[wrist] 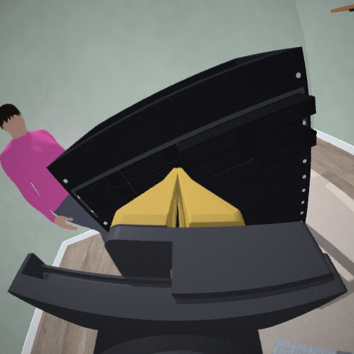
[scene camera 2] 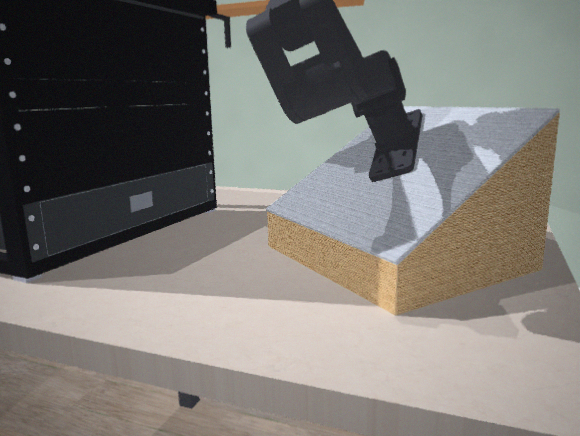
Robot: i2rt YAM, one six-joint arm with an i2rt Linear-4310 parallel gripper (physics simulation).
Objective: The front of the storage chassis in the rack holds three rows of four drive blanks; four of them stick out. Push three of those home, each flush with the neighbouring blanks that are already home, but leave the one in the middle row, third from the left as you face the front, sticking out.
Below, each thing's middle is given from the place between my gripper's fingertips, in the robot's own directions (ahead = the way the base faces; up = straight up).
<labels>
I see my gripper 28 cm short of the black rack [scene camera 2: 88, 179], 1 cm to the right of it and 25 cm above it.
</labels>
